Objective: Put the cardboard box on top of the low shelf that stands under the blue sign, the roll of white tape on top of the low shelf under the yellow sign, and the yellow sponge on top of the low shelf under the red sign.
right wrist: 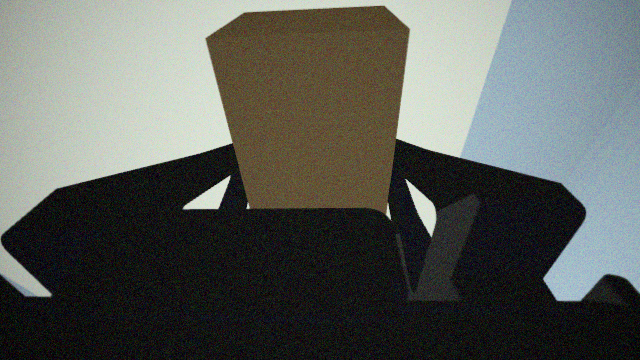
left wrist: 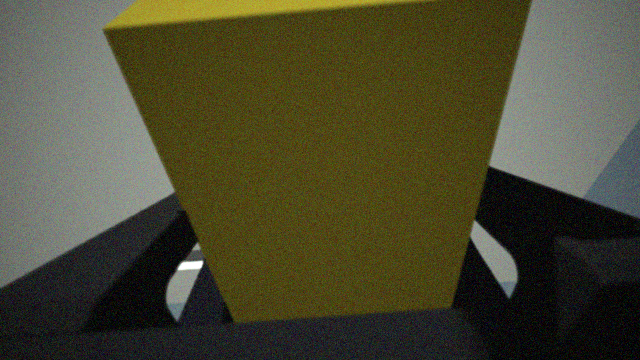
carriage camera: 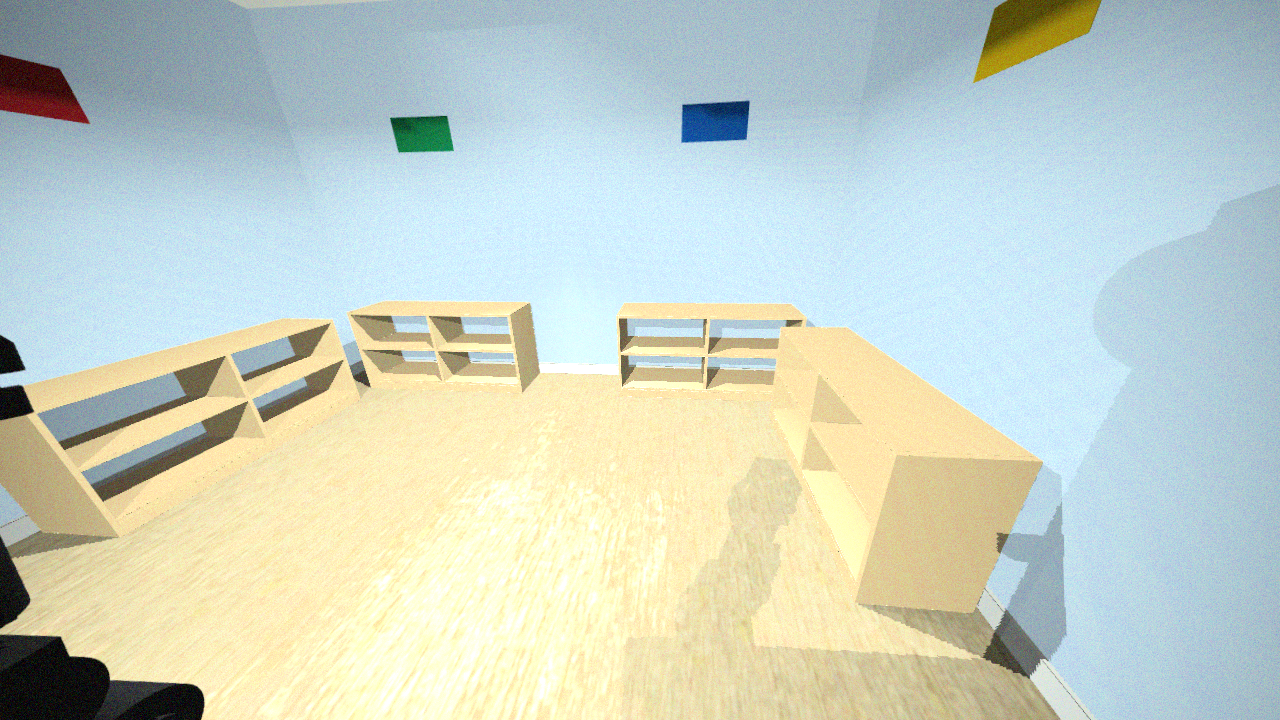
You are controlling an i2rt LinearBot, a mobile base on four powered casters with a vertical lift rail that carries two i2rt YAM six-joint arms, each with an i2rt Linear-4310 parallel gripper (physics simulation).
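Frame: origin at the left arm's base, x ahead, y left, z up, level; metres.
Seen in the pictures: left gripper, between the fingertips: (left wrist: pixel 329 162); right gripper, between the fingertips: (right wrist: pixel 317 151).
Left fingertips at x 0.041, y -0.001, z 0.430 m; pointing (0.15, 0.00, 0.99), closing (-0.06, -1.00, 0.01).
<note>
A point is followed by its place in that frame.
My left gripper (left wrist: pixel 329 162) @(x 0.041, y -0.001, z 0.430 m) is shut on the yellow sponge (left wrist: pixel 325 150) @(x -0.001, y 0.002, z 0.393 m), which fills the middle of the left wrist view. My right gripper (right wrist: pixel 317 151) @(x 0.030, y -0.698, z 0.436 m) is shut on the cardboard box (right wrist: pixel 310 115) @(x 0.002, y -0.697, z 0.420 m), upright between its fingers. The roll of white tape does not show in any view. In the carriage camera, the blue sign (carriage camera: pixel 715 121) @(x 2.648, y -0.686, z 0.898 m) hangs above a low shelf (carriage camera: pixel 707 311) @(x 2.389, y -0.666, z -0.246 m) at the back right. The yellow sign (carriage camera: pixel 1038 34) @(x 1.368, y -1.448, z 0.846 m) is above the near right low shelf (carriage camera: pixel 930 394) @(x 1.186, y -1.335, z -0.246 m). The red sign (carriage camera: pixel 40 89) @(x 1.764, y 2.301, z 0.896 m) is above the left low shelf (carriage camera: pixel 179 356) @(x 1.556, y 2.056, z -0.246 m). All three shelf tops look bare.
A green sign (carriage camera: pixel 422 134) @(x 2.767, y 1.270, z 0.894 m) hangs over another low shelf (carriage camera: pixel 438 308) @(x 2.513, y 1.289, z -0.246 m) at the back left. Wooden floor (carriage camera: pixel 501 501) @(x 1.244, y 0.402, z -0.856 m) lies between the shelves. The right shelf's near end (carriage camera: pixel 948 528) @(x 0.808, y -1.209, z -0.501 m) juts toward the camera. Black parts of the left arm (carriage camera: pixel 44 676) @(x 0.015, y -0.040, z 0.200 m) show at the left edge.
</note>
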